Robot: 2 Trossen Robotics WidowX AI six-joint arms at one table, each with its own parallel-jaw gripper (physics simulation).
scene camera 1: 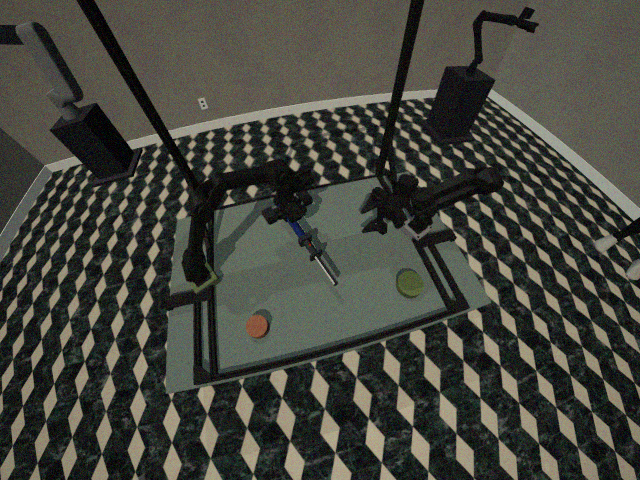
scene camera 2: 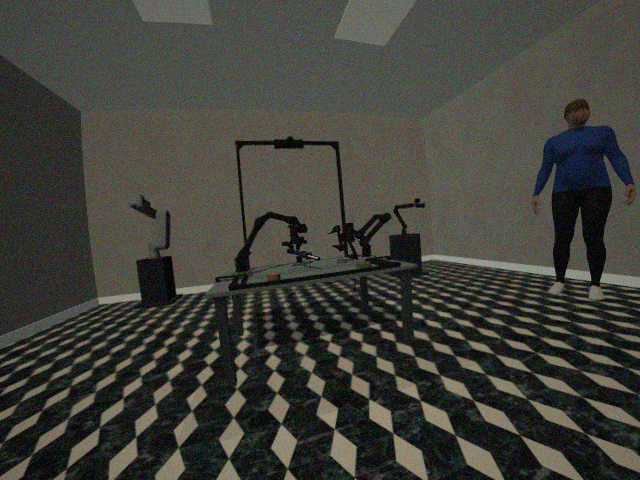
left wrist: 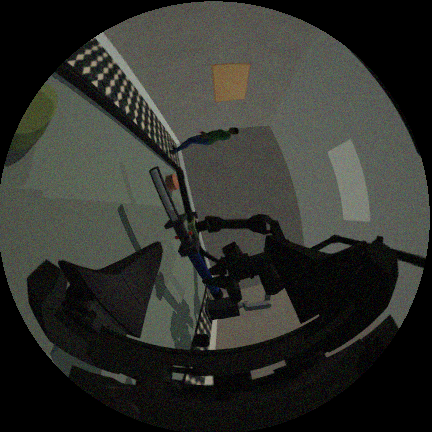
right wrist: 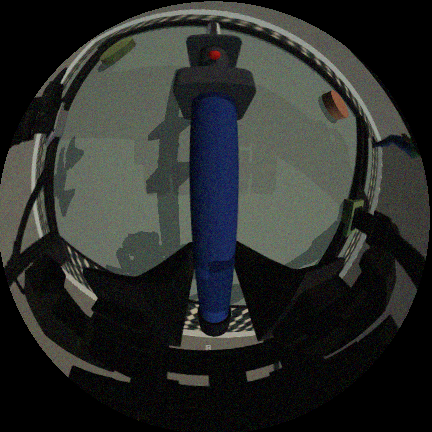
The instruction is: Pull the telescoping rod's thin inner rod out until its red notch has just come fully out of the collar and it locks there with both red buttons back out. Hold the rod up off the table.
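The rod's blue handle (scene camera 1: 296, 227) (scene camera 2: 297, 253) (left wrist: 201, 266) (right wrist: 215, 170) is gripped by my right gripper (scene camera 1: 287, 211) (right wrist: 212, 246), which is shut on it and holds the rod above the table. The dark collar (scene camera 1: 311, 245) (left wrist: 186, 235) lies beyond the handle. One red button (right wrist: 215, 55) shows in the right wrist view; two small red spots show on the collar in the left wrist view. The silver inner rod (scene camera 1: 326, 271) (left wrist: 162, 192) (right wrist: 214, 28) sticks out; I cannot make out a notch. My left gripper (scene camera 1: 364, 221) (scene camera 2: 333, 239) (left wrist: 213, 244) is open and empty, apart from the rod, pointing sideways.
An orange disc (scene camera 1: 256, 326) (scene camera 2: 273, 277) (left wrist: 172, 181) (right wrist: 336, 105) lies at the table's front left. A green disc (scene camera 1: 409, 283) (scene camera 2: 363, 264) (left wrist: 35, 115) (right wrist: 118, 50) lies at the right. Dark rails (scene camera 1: 330, 345) edge the table (scene camera 1: 305, 320). Tall black posts (scene camera 1: 401, 77) stand behind.
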